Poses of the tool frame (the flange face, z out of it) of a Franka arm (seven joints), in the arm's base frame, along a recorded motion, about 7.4 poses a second.
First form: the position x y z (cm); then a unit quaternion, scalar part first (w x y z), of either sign.
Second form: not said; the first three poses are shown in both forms.
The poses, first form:
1: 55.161 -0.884 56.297 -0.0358 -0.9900 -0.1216 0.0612
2: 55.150 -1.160 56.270 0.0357 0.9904 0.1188 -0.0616
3: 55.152 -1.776 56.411 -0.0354 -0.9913 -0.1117 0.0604
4: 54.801 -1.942 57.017 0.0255 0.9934 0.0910 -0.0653
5: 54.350 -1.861 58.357 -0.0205 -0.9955 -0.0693 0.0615
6: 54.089 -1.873 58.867 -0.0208 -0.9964 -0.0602 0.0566
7: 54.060 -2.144 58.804 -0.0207 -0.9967 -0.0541 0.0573
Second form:
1: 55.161 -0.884 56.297 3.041 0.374 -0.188
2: 55.150 -1.160 56.270 3.043 0.365 -0.189
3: 55.152 -1.776 56.411 3.046 0.343 -0.186
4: 54.801 -1.942 57.017 3.071 0.281 -0.202
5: 54.350 -1.861 58.357 3.087 0.215 -0.191
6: 54.089 -1.873 58.867 3.089 0.187 -0.175
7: 54.060 -2.144 58.804 3.091 0.168 -0.178
